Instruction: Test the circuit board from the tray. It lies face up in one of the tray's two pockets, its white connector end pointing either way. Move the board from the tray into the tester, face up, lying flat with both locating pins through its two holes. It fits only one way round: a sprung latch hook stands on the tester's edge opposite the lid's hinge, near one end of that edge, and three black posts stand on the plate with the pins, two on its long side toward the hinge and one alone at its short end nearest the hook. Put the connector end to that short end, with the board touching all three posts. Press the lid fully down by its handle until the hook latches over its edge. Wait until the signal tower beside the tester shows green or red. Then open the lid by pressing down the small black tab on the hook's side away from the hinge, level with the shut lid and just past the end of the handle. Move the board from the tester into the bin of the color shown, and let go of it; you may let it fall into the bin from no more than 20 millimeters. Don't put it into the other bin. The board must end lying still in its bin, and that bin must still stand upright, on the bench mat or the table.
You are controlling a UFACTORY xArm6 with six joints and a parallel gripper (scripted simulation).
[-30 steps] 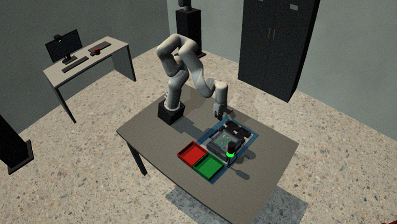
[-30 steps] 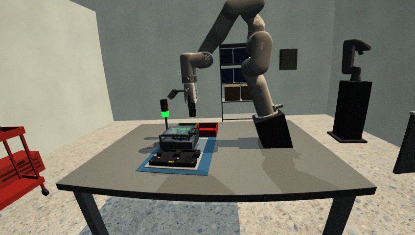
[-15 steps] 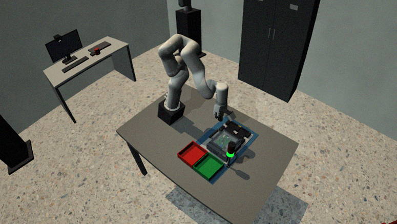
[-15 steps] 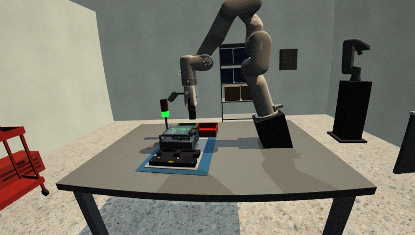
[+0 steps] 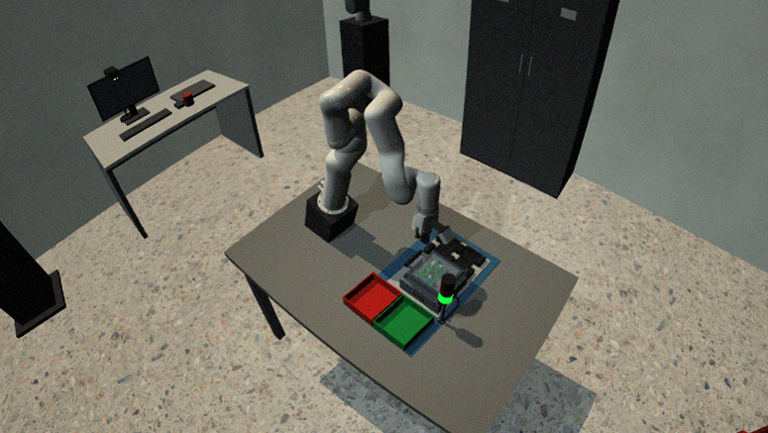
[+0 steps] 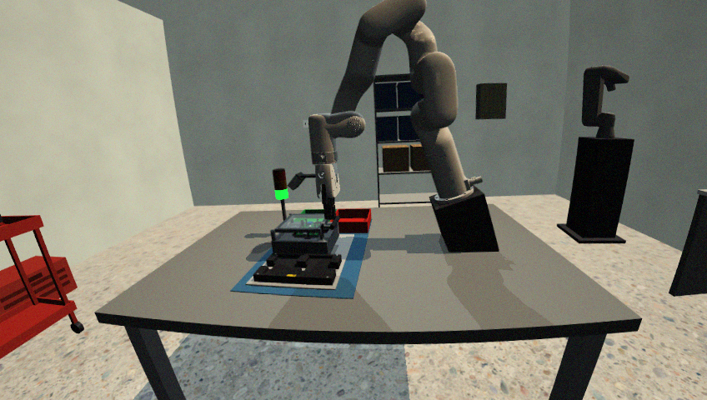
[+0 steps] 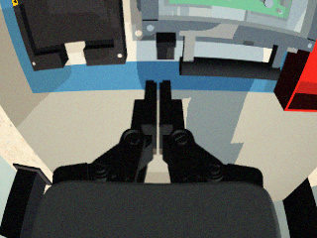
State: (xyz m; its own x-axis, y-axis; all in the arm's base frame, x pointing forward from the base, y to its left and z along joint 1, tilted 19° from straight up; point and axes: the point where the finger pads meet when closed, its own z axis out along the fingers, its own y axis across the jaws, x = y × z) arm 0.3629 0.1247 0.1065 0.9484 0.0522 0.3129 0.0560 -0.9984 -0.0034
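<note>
My hand is 60 mm above the black latch hook and 20 mm short of it. Round my hand: green circuit board (90 mm ahead, 80 mm below, 60 mm to the right); tester lid (90 mm ahead, 60 mm to the right, 60 mm below); tester plate (100 mm ahead, 80 mm below, 50 mm to the right).
</note>
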